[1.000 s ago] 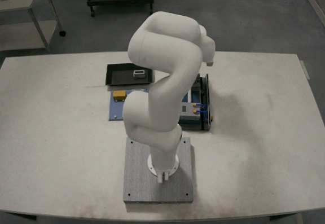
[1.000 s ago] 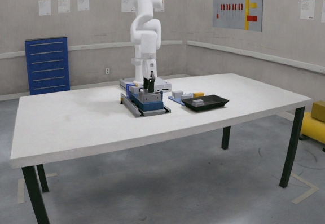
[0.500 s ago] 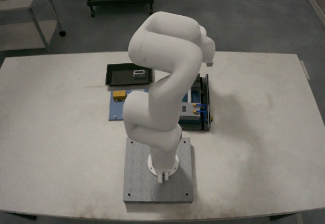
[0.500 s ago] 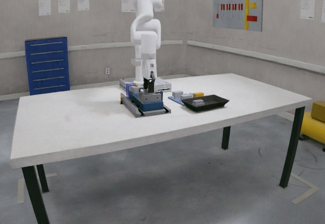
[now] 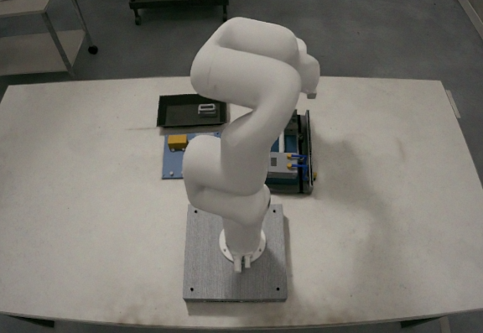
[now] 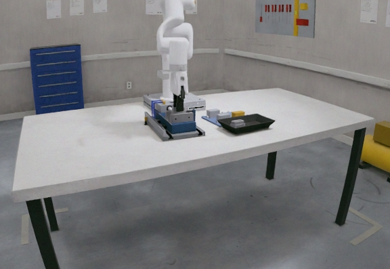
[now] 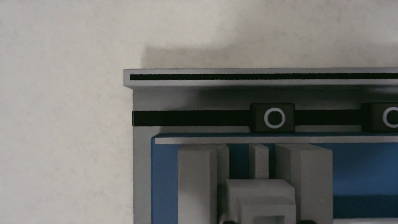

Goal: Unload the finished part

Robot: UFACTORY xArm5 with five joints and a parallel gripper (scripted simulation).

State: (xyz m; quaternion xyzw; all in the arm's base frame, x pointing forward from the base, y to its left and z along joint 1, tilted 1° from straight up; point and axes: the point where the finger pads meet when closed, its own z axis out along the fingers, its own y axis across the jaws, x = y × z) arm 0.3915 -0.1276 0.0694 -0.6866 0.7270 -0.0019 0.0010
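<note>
The grey part lies 9 cm ahead of my hand, 25 cm to the left of it and 9 cm below it. Also, from my hand: yellow block: 4 cm behind, 34 cm to the left, 10 cm below; blue plate: 8 cm behind, 29 cm to the left, 12 cm below.
</note>
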